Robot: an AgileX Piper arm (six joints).
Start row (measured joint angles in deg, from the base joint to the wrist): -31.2, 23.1, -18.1, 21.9, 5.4, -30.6
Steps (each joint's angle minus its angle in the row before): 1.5, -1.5, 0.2, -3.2, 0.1, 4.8; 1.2, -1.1, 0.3, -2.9, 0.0, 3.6; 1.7, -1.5, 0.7, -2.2, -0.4, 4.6; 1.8, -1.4, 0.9, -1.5, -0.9, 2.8; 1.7, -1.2, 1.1, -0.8, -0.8, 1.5; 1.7, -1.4, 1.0, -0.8, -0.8, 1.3; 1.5, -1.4, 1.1, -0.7, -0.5, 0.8; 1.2, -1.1, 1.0, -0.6, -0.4, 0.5; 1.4, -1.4, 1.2, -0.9, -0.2, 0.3; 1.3, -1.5, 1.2, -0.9, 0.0, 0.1; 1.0, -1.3, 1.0, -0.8, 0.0, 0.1; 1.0, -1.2, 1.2, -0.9, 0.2, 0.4; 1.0, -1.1, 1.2, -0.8, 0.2, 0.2; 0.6, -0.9, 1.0, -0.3, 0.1, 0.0; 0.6, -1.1, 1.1, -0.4, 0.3, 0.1; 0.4, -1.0, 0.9, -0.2, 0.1, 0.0; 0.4, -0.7, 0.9, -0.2, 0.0, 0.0; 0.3, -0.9, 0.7, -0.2, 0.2, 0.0; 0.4, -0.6, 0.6, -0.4, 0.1, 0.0; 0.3, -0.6, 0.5, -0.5, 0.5, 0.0; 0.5, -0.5, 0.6, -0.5, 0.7, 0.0
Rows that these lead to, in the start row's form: -29.7, 21.6, -17.9, 18.7, 5.5, -25.8; -28.5, 20.5, -17.6, 15.8, 5.5, -22.2; -26.8, 19.0, -16.9, 13.6, 5.1, -17.6; -25.0, 17.6, -16.0, 12.1, 4.2, -14.8; -23.3, 16.4, -14.9, 11.3, 3.4, -13.3; -21.6, 15.0, -13.9, 10.5, 2.6, -12.0; -20.1, 13.6, -12.8, 9.8, 2.1, -11.2; -18.9, 12.5, -11.8, 9.2, 1.7, -10.7; -17.5, 11.1, -10.6, 8.3, 1.5, -10.4; -16.2, 9.6, -9.4, 7.4, 1.5, -10.3; -15.2, 8.3, -8.4, 6.6, 1.5, -10.2; -14.2, 7.1, -7.2, 5.7, 1.7, -9.8; -13.2, 6.0, -6.0, 4.9, 1.9, -9.6; -12.6, 5.1, -5.0, 4.6, 2.0, -9.6; -12.0, 4.0, -3.9, 4.2, 2.3, -9.5; -11.6, 3.0, -3.0, 4.0, 2.4, -9.5; -11.2, 2.3, -2.1, 3.8, 2.4, -9.5; -10.9, 1.4, -1.4, 3.6, 2.6, -9.5; -10.5, 0.8, -0.8, 3.2, 2.7, -9.5; -10.2, 0.2, -0.3, 2.7, 3.2, -9.5; -9.7, -0.3, 0.3, 2.2, 3.9, -9.5
